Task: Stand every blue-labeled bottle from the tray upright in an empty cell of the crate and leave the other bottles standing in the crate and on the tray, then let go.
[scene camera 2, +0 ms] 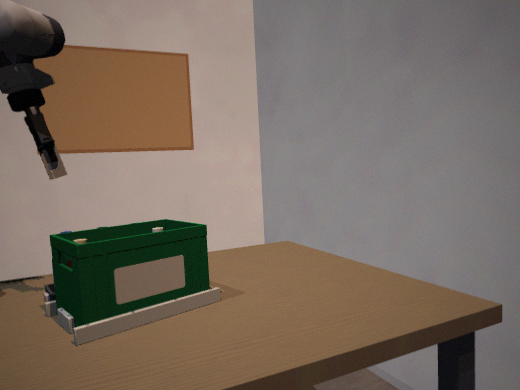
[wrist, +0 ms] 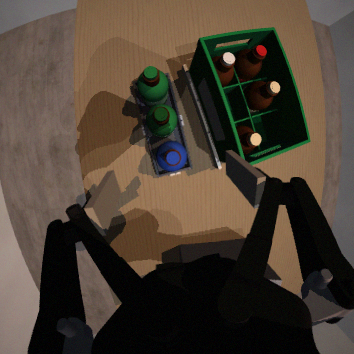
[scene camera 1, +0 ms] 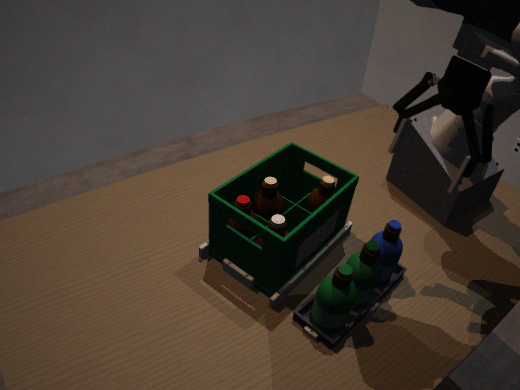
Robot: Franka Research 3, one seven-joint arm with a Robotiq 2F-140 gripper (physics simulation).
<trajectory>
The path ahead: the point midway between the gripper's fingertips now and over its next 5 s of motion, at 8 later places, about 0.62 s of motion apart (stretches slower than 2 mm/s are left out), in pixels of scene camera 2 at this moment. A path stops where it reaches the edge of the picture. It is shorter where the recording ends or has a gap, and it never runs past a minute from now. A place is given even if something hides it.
My gripper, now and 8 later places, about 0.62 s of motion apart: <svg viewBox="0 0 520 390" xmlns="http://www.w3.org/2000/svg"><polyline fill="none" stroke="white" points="58,177 56,194 54,248 65,253 68,260 68,224 64,181 62,176 60,133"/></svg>
</trajectory>
